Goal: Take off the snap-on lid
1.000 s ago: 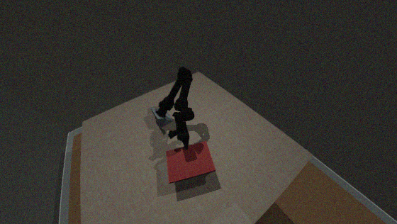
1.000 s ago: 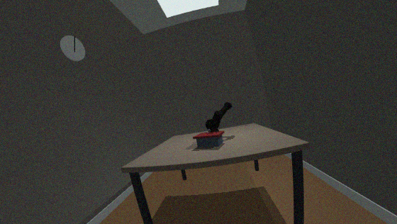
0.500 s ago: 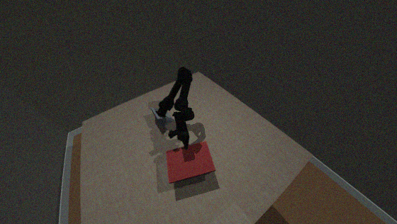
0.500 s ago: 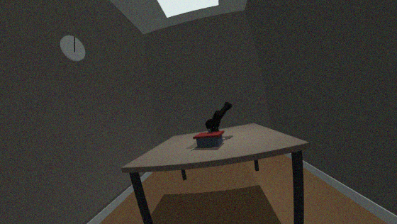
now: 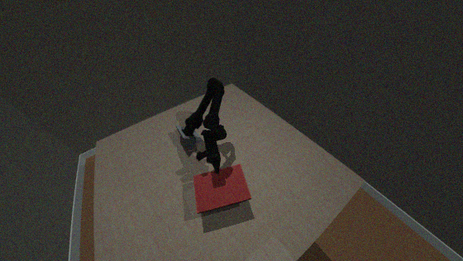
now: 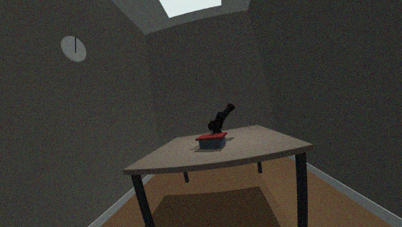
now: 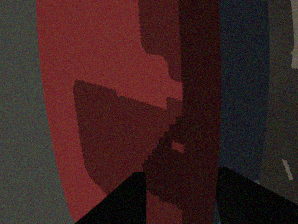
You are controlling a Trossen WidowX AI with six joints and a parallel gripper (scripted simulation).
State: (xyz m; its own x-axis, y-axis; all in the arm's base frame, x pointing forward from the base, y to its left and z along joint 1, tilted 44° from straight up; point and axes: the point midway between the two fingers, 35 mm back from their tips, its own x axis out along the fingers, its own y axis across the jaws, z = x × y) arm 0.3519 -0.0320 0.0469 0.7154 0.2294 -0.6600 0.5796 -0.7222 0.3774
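Right now the lid is 70 mm ahead of my gripper tip and 30 mm to the right of it. From my gripper tip the other things lie so: blue storage box: 70 mm ahead, 30 mm to the right, 50 mm below.
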